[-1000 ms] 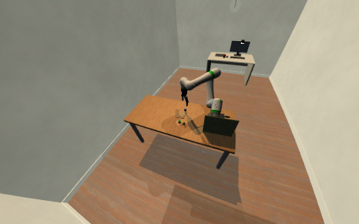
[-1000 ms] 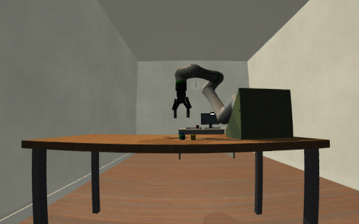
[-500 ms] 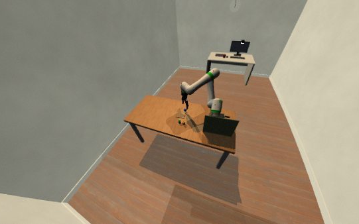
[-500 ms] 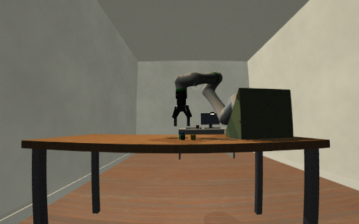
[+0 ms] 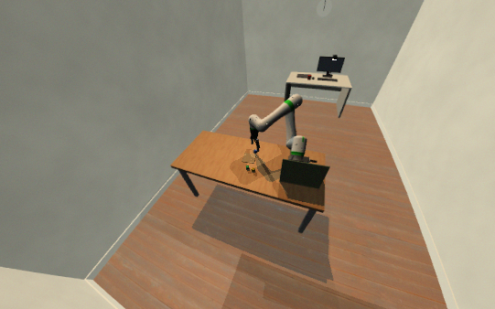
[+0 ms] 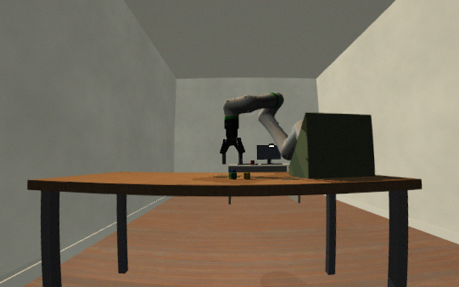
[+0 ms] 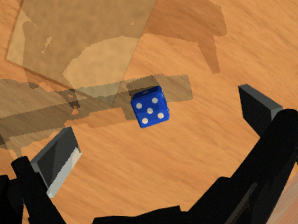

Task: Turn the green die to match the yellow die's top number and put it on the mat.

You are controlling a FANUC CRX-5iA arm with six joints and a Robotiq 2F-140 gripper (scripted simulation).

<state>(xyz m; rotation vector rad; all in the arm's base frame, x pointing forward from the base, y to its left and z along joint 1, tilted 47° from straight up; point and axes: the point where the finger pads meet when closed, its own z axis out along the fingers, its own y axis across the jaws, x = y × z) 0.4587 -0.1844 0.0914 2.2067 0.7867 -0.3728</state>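
Now: hand 1 cm to the right of the blue die and 6 cm above it. Round my hand: yellow die (5 cm behind, 28 cm to the left, 6 cm below); pale mat (4 cm ahead, 11 cm to the left, 7 cm below); green die (2 cm ahead, 27 cm to the left, 6 cm below).
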